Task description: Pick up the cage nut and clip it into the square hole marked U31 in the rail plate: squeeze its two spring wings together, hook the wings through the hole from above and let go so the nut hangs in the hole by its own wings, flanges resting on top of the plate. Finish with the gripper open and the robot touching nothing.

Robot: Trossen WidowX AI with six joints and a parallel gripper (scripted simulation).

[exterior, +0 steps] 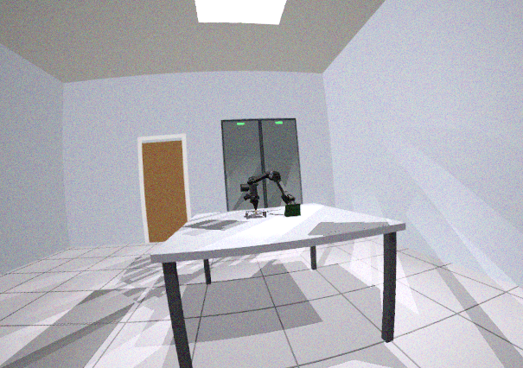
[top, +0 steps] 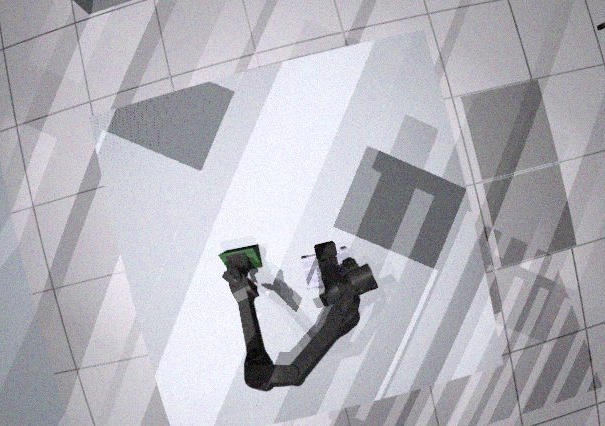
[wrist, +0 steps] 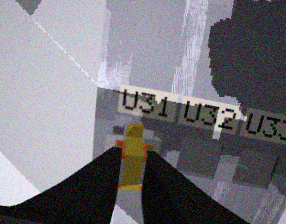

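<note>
Right now the cage nut is 10 mm below my gripper tip.
</note>
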